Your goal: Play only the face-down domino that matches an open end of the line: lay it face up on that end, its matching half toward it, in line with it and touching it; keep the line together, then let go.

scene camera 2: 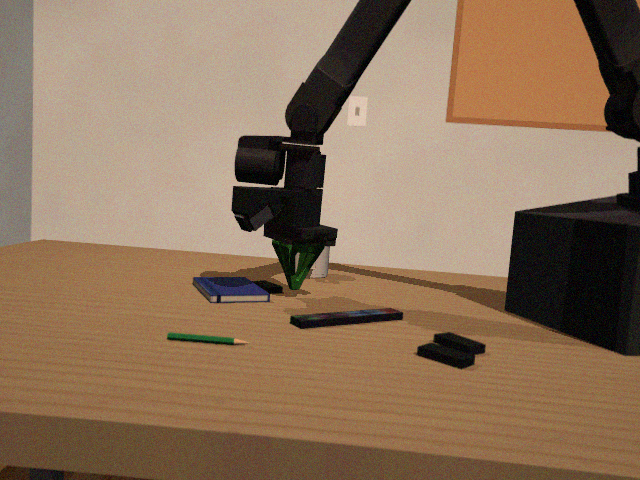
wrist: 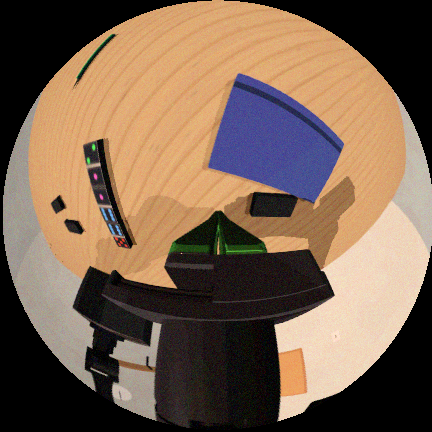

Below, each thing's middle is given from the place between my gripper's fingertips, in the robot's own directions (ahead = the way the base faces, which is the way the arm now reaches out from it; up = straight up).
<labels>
I see my gripper 5 cm short of the black domino (wrist: 262,203), 4 cm to the left of it and 1 cm above it. Round my hand: blue notebook (scene camera 2: 215,289) (10 cm ahead, 1 cm to the left, 1 cm below).
</labels>
